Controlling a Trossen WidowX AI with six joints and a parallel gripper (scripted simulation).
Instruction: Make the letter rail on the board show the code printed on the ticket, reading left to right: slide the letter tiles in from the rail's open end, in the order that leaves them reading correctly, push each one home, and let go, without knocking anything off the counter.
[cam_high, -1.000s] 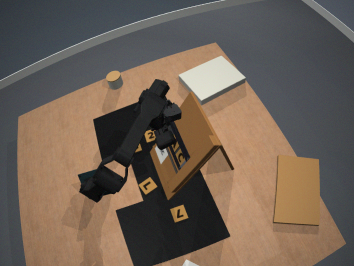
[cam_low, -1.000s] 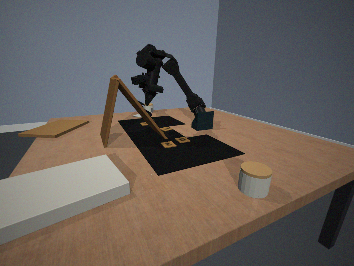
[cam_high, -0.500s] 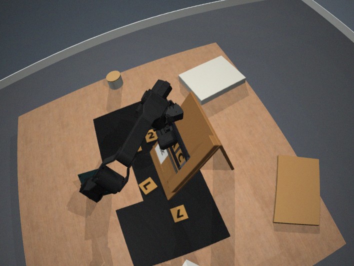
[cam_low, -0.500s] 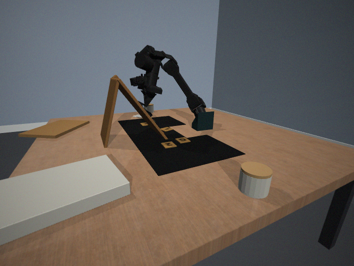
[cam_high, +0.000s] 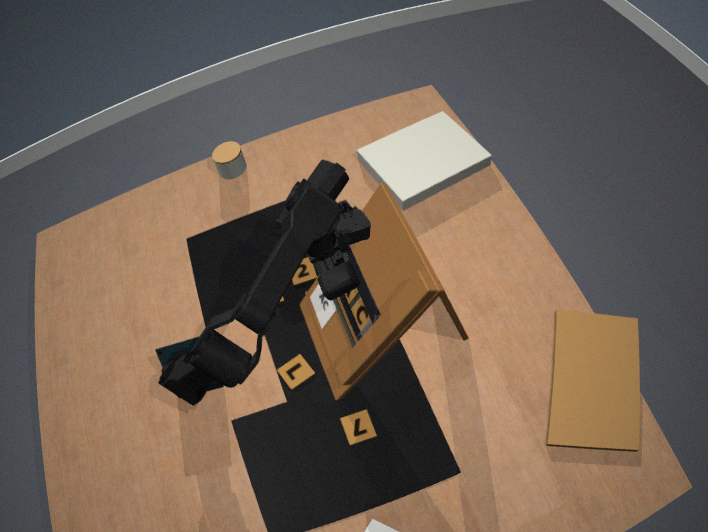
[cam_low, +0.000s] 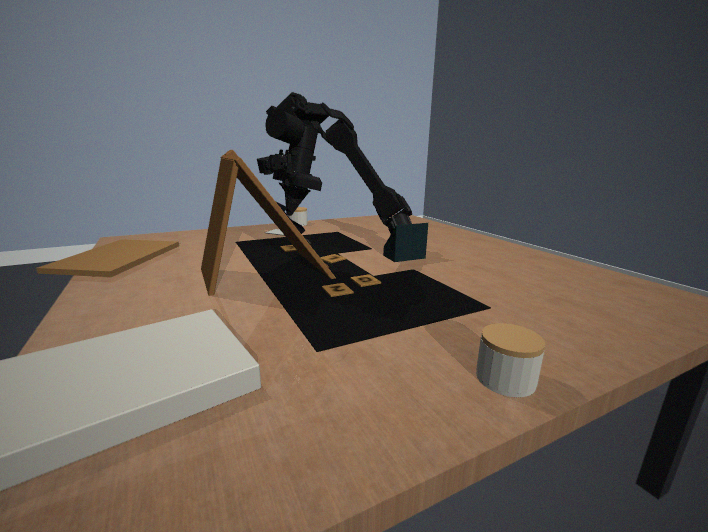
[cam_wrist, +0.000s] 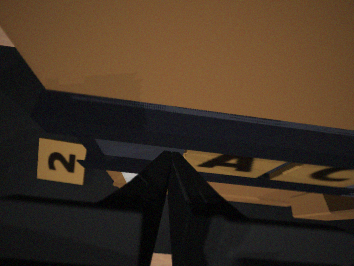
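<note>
The white ticket is 90 mm below my gripper tip and 50 mm behind it. Also, from my gripper tip: flat tan panel (430 mm ahead, 350 mm to the right, 150 mm below); then black mat (160 mm below, 160 mm behind, 40 mm to the right); then tile (150 mm below, 130 mm to the left, 70 mm behind).
</note>
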